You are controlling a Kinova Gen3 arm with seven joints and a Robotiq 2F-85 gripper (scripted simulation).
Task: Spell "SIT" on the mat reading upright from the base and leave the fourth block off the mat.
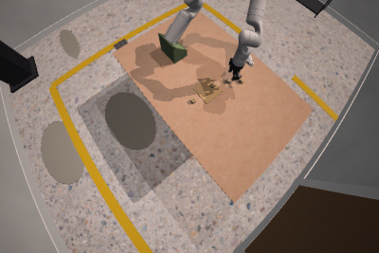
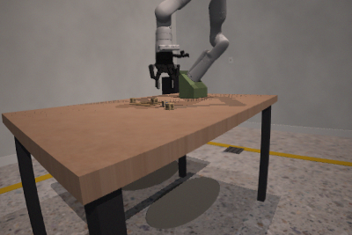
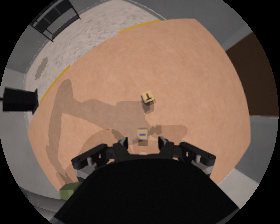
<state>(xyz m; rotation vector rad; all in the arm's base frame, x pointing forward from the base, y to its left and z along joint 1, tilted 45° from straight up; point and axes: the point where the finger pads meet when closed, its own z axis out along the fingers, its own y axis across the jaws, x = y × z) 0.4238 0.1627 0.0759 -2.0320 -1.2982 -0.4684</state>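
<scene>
My hand is 3 cm past the tan mat, 15 cm to the left of it and 9 cm above it.
</scene>
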